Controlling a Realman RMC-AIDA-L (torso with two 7-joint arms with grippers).
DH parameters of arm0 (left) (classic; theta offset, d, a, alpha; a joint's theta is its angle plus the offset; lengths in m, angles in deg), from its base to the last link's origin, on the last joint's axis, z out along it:
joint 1: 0 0.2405 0 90
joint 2: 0 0 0 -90
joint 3: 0 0.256 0 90
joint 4: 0 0 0 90
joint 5: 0 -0.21 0 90
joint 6: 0 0 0 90
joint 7: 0 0.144 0 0
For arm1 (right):
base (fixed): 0 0 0 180
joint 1: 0 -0.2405 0 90
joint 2: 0 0 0 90
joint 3: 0 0.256 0 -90
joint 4: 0 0 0 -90
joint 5: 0 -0.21 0 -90
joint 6: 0 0 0 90
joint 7: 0 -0.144 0 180
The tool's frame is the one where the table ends.
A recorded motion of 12 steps. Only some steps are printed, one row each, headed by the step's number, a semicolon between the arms.
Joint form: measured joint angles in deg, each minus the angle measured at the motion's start. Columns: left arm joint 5, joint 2, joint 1, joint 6, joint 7, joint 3, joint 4; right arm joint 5, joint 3, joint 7, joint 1, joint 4, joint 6, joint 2.
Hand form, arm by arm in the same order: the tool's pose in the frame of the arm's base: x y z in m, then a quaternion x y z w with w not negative. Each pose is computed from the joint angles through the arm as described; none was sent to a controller.
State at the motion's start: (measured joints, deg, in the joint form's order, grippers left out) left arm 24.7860 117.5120 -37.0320 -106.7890 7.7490 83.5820 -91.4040; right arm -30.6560 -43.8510 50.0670 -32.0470 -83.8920 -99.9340 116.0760
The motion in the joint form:
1: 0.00 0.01 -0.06 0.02 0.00 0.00 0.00; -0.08 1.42 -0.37 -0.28 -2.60 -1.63 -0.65
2: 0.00 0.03 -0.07 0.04 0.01 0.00 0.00; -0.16 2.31 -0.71 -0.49 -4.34 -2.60 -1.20
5: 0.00 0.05 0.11 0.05 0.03 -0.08 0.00; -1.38 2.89 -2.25 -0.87 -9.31 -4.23 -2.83
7: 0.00 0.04 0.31 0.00 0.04 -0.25 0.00; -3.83 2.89 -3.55 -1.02 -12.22 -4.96 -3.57
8: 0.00 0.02 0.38 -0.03 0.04 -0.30 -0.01; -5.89 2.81 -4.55 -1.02 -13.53 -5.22 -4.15
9: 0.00 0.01 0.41 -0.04 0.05 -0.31 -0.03; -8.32 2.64 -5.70 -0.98 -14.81 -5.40 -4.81
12: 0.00 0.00 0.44 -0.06 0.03 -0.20 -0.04; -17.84 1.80 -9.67 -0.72 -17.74 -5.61 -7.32
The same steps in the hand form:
1: -0.1459 0.3320 0.0323 -0.83900 -0.43429 0.23742 0.22607; 0.2340 0.3495 0.1455 -0.87810 0.37836 -0.06819 0.28484
2: -0.1458 0.3321 0.0322 -0.83917 -0.43410 0.23721 0.22601; 0.2304 0.3485 0.1552 -0.87582 0.37502 -0.06661 0.29643
5: -0.1468 0.3317 0.0323 -0.83847 -0.43573 0.23701 0.22567; 0.2154 0.3475 0.1777 -0.87301 0.35528 -0.06216 0.32827
7: -0.1482 0.3313 0.0329 -0.83728 -0.43823 0.23683 0.22545; 0.2019 0.3466 0.1867 -0.87611 0.33841 -0.04761 0.34007
8: -0.1487 0.3312 0.0331 -0.83683 -0.43904 0.23691 0.22547; 0.1941 0.3461 0.1911 -0.87868 0.32936 -0.03551 0.34377
9: -0.1488 0.3311 0.0333 -0.83674 -0.43916 0.23694 0.22552; 0.1855 0.3453 0.1953 -0.88191 0.31934 -0.02170 0.34610
12: -0.1490 0.3309 0.0330 -0.83674 -0.43887 0.23771 0.22528; 0.1573 0.3415 0.2055 -0.89634 0.28570 0.02852 0.33785

